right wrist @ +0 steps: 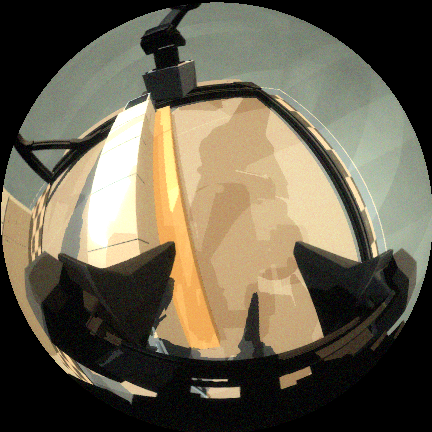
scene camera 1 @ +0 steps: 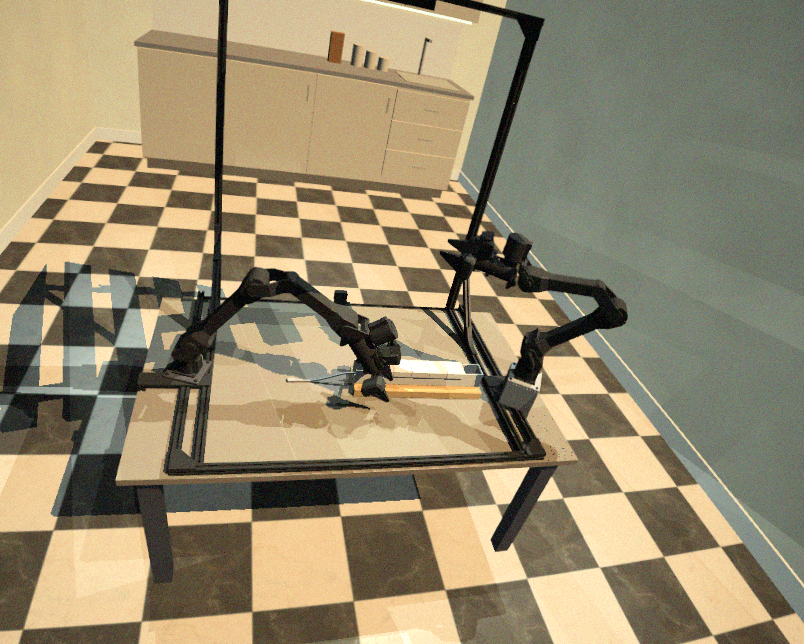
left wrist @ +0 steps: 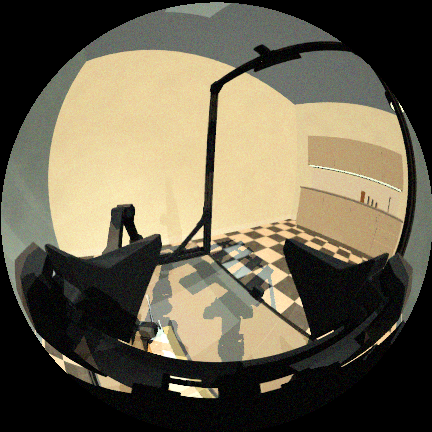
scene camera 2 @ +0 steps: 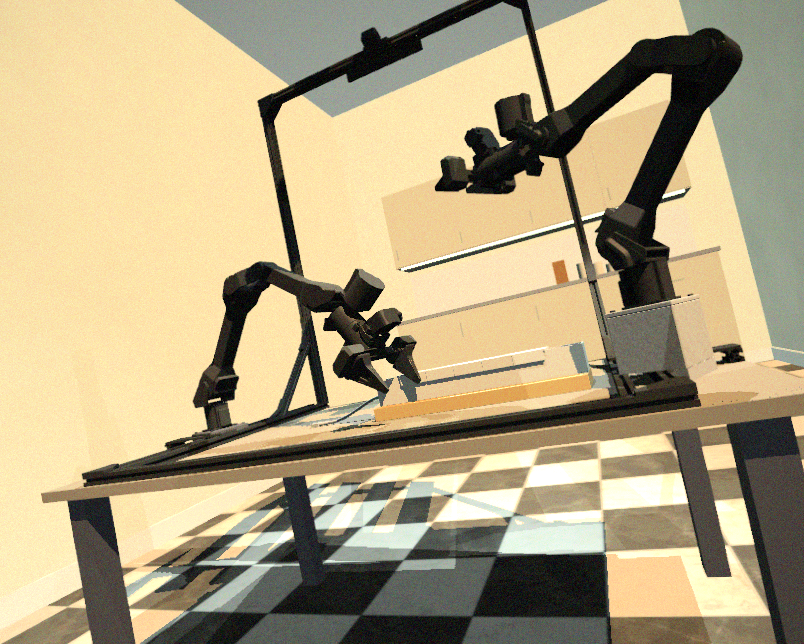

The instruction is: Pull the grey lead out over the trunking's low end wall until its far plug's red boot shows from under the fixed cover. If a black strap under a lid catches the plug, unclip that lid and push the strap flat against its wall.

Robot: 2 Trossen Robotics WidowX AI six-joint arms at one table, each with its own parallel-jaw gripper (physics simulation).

Observation:
My left gripper [scene camera 2: 451,190] is open and holds nothing. Also in view: my right gripper [scene camera 2: 404,386] and a trunking [scene camera 2: 565,369].
My left gripper also shows in scene camera 1 [scene camera 1: 444,246] and in the left wrist view [left wrist: 224,243]. My right gripper is seen too in the right wrist view [right wrist: 237,248] and in scene camera 1 [scene camera 1: 389,390]. The trunking also shows in the right wrist view [right wrist: 188,323] and in scene camera 1 [scene camera 1: 467,388].

